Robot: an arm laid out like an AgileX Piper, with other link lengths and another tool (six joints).
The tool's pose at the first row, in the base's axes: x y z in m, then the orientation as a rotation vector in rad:
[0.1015, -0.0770, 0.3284, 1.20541, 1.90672, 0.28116]
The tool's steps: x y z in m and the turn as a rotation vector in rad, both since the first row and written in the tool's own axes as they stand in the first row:
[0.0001, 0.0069, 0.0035, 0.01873, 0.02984, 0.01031]
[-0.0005, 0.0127, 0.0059, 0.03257, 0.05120, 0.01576]
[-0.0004, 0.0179, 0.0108, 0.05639, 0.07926, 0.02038]
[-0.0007, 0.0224, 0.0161, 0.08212, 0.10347, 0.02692]
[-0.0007, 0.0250, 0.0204, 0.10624, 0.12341, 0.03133]
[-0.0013, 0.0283, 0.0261, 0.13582, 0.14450, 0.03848]
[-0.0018, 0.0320, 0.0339, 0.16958, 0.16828, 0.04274]
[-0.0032, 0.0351, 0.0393, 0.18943, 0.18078, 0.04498]
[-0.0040, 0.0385, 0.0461, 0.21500, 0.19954, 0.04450]
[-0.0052, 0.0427, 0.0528, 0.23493, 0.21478, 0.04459]
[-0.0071, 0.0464, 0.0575, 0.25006, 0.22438, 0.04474]
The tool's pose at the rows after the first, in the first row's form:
[0.1085, -0.0742, 0.3301, 1.23004, 1.93320, 0.28886]
[0.1141, -0.0723, 0.3323, 1.24608, 1.95336, 0.29296]
[0.1211, -0.0707, 0.3322, 1.26843, 1.98322, 0.29166]
[0.1280, -0.0699, 0.3317, 1.29378, 2.00927, 0.28693]
[0.1328, -0.0696, 0.3305, 1.31569, 2.03223, 0.27959]
[0.1393, -0.0697, 0.3292, 1.34420, 2.05633, 0.26909]
[0.1476, -0.0700, 0.3267, 1.37283, 2.08572, 0.25445]
[0.1539, -0.0709, 0.3259, 1.38932, 2.10179, 0.24455]
[0.1613, -0.0714, 0.3241, 1.40727, 2.12676, 0.23150]
[0.1692, -0.0718, 0.3230, 1.42178, 2.14645, 0.22185]
[0.1754, -0.0726, 0.3232, 1.43275, 2.15958, 0.21316]

